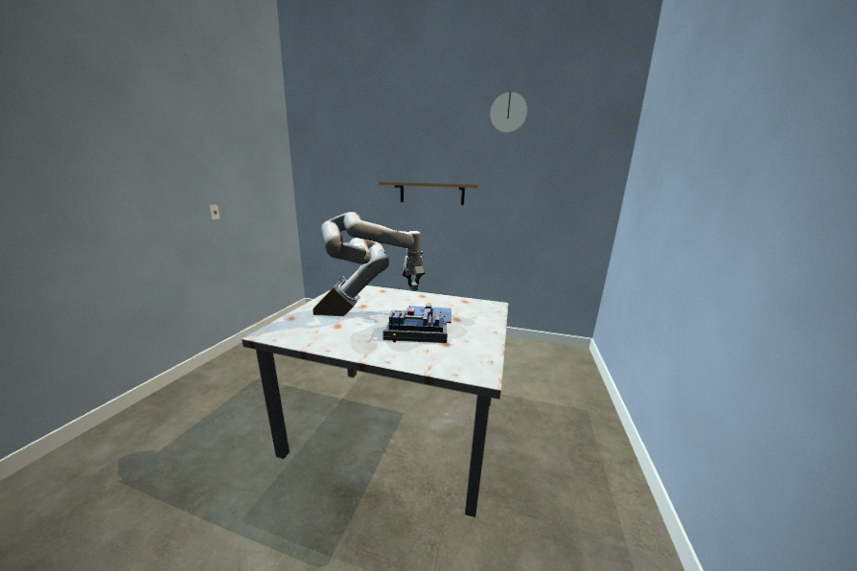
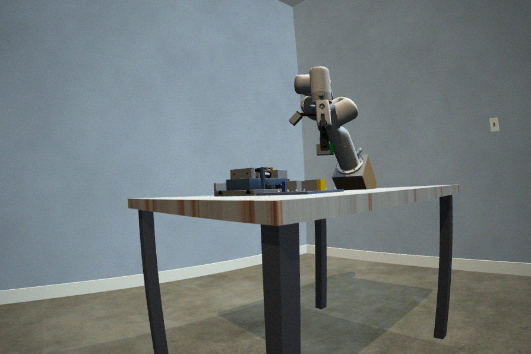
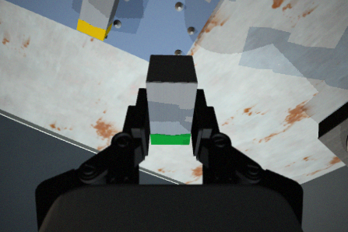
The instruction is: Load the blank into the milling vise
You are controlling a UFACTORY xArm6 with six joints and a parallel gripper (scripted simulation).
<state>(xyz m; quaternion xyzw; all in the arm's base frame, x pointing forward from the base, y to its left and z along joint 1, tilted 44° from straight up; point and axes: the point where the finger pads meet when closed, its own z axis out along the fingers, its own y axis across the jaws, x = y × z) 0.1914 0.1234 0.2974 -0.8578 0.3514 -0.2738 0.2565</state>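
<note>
Now: the green-ended blank 2 cm below my hand. From my hand the other things lie so: red-ended blank 15 cm below, 8 cm to the right, 4 cm ahead; then blue-ended blank 15 cm below, 12 cm ahead, 4 cm to the right; then yellow-ended blank 15 cm below, 8 cm ahead, 4 cm to the left.
</note>
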